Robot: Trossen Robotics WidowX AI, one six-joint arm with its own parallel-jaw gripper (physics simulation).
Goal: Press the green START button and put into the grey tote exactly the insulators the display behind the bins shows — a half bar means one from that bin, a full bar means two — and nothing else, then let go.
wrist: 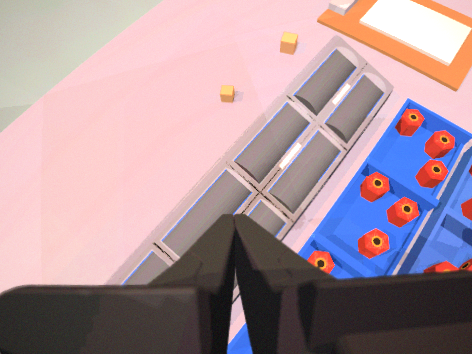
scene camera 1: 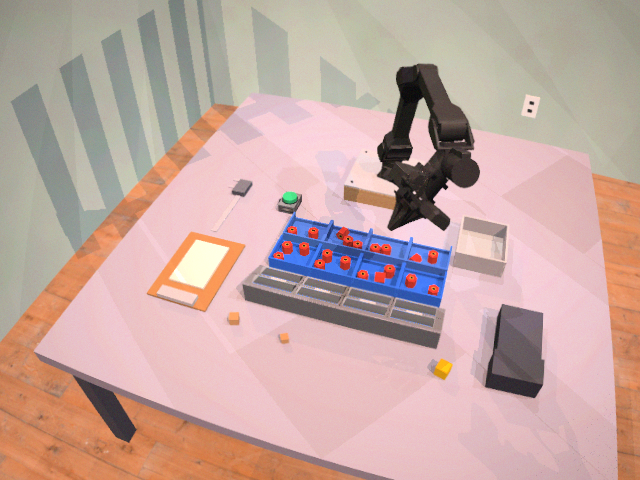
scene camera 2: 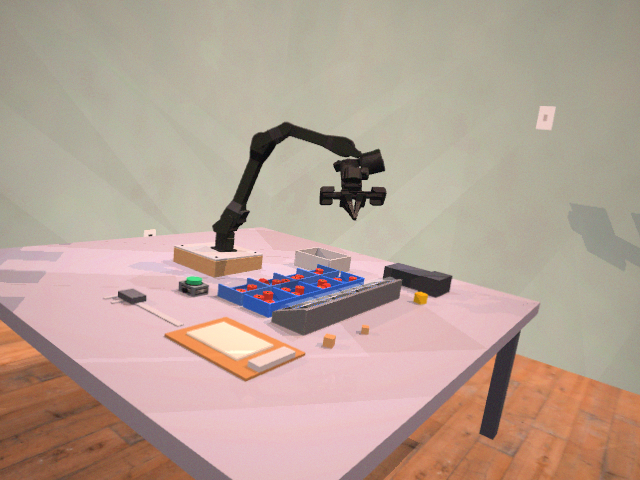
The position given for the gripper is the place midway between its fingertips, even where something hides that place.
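Gripper (scene camera 1: pixel 389 229), (scene camera 2: pixel 355 219), (wrist: pixel 233 225): shut, holding nothing. Grey display bar (scene camera 1: pixel 385 326), (scene camera 2: pixel 303 321), (wrist: pixel 151 241). Dark box (scene camera 2: pixel 435 284).
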